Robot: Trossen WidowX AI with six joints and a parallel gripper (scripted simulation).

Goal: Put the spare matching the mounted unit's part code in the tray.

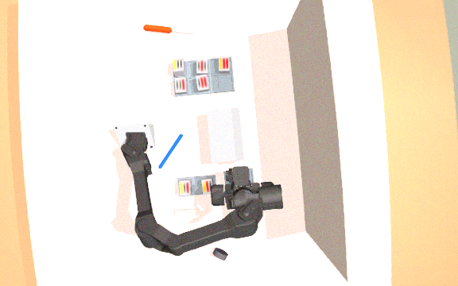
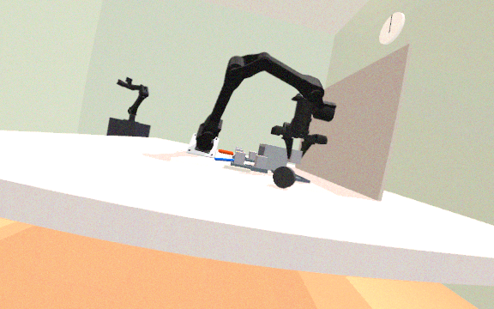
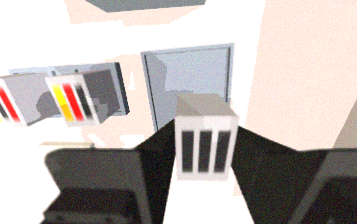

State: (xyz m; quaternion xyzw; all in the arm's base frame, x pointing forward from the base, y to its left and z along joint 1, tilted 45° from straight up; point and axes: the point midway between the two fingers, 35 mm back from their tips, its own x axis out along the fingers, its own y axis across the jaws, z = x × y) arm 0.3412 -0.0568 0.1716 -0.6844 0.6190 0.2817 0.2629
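Now: gripper tip 6 cm above the flat tray. Round my gripper tip: black puck 7 cm behind, 22 cm to the right, 4 cm below; labelled block 2 cm above; mounted unit 5 cm behind, 18 cm to the left, 1 cm below.
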